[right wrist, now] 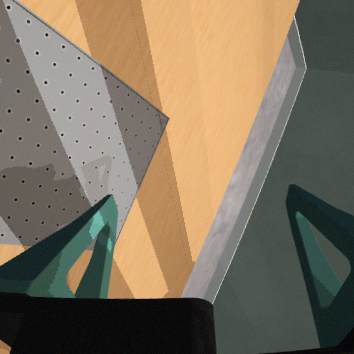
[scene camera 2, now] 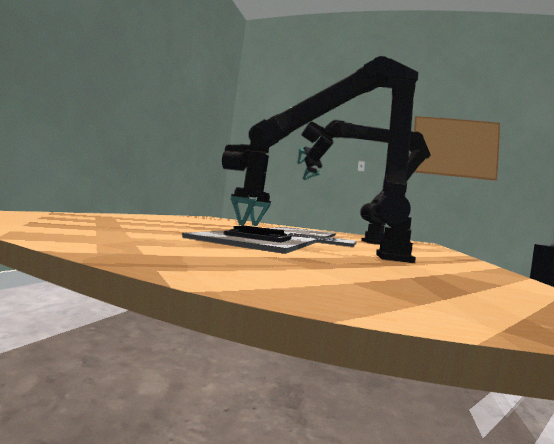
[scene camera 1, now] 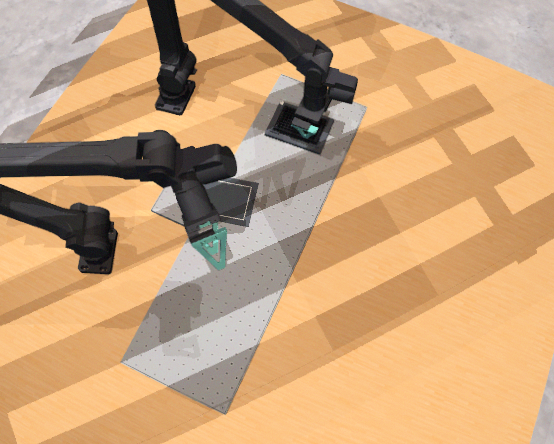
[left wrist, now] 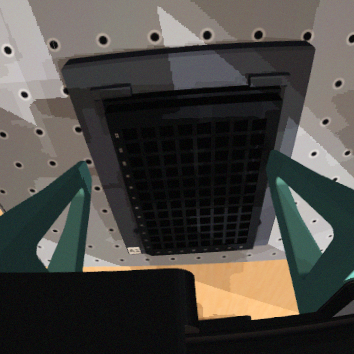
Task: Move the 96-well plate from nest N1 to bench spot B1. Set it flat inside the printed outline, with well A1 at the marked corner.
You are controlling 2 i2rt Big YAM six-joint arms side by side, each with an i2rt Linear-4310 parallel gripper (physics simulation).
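Frame: origin at the left arm's base, x ahead, y left, z up, level; metres.
Where they show: left gripper, fingertip midpoint: (scene camera 2: 248, 225) (scene camera 1: 312, 123) (left wrist: 178, 163); right gripper, fingertip midpoint: (right wrist: 200, 197) (scene camera 2: 301, 171) (scene camera 1: 218, 261); left arm's base at its link origin: (scene camera 2: 394, 258) (scene camera 1: 175, 96); right arm's base at its link origin: (scene camera 2: 374, 243) (scene camera 1: 98, 251).
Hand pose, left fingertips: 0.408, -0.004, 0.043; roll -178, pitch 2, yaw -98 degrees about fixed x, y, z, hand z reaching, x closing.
Observation:
Things, the pixels of their top centre, and the offset from my left fingertips, as dx, dy, dz. "spot": a spot on its surface instead. Level surfaces: height alone.
- black 96-well plate at its top centre: (left wrist: 197, 198) (scene camera 1: 300, 123) (scene camera 2: 259, 228) -0.032, -0.006, -0.004
- dark nest at its top centre: (left wrist: 195, 188) (scene camera 1: 300, 124) (scene camera 2: 259, 231) -0.032, -0.006, -0.012
- white A1 tag at a spot on its surface: (left wrist: 133, 250) spot: -0.102, +0.056, -0.018
- white printed outline at a spot on its surface: (scene camera 1: 248, 204) spot: -0.097, -0.272, -0.028
- grey perforated board at its surface level: dz -0.030
- wooden table at its surface level: dz -0.042
- dark pad at a spot on its surface: (scene camera 1: 253, 192) spot: -0.095, -0.235, -0.028
The black 96-well plate (scene camera 1: 284, 120) (scene camera 2: 265, 231) (left wrist: 195, 175) lies flat in the dark nest (scene camera 1: 292, 143) (left wrist: 195, 65), at the upper right in scene camera 1. A white A1 tag (left wrist: 133, 250) is by the plate's lower left corner in the left wrist view. My left gripper (scene camera 1: 306, 131) (scene camera 2: 248, 224) (left wrist: 178, 163) is open, pointing down close above the plate, fingertips apart across its width. The white printed outline (scene camera 1: 248, 204) shows on a dark pad, partly hidden by my right arm. My right gripper (scene camera 1: 216, 252) (scene camera 2: 302, 170) (right wrist: 200, 197) is open and empty, raised above the board.
A grey perforated board (scene camera 1: 210, 320) (right wrist: 70, 95) lies on the wooden table (scene camera 1: 425, 350) under the nest. My right arm reaches over the dark pad (scene camera 1: 253, 192). In scene camera 1 the arm bases stand at the upper left and the left.

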